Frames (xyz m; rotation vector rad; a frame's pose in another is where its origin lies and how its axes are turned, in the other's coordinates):
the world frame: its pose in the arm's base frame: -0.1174 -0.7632 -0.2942 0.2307 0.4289 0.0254
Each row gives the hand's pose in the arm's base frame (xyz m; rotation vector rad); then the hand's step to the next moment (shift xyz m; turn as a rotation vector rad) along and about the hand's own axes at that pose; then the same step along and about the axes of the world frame.
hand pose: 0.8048 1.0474 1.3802 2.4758 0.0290 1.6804
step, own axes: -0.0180 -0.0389 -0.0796 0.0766 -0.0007 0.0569
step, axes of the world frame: -0.0702 0.0441 -0.0360 0.0536 0.0152 0.0775
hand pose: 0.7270 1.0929 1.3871 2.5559 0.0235 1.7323
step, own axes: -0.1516 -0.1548 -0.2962 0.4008 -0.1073 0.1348
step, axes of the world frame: -0.2711 0.1377 -0.2055 0.1300 0.1947 0.3681
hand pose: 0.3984 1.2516 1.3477 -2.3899 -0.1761 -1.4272
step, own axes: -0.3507 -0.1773 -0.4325 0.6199 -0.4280 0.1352
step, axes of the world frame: -0.4913 0.0026 -0.3164 0.0567 0.5309 0.5484
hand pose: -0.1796 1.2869 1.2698 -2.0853 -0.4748 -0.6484
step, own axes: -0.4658 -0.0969 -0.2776 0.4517 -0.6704 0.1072
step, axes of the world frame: -0.4323 -0.2477 -0.2349 -0.2123 0.6296 0.4728
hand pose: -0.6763 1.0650 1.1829 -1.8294 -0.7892 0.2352
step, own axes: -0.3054 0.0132 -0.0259 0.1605 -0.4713 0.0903
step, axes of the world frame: -0.1836 -0.2247 -0.0996 -0.2554 0.3477 0.2644
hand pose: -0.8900 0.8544 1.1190 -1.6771 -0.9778 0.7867
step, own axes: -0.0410 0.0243 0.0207 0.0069 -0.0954 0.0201
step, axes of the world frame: -0.0192 -0.0377 -0.0301 -0.0657 0.0489 0.0533
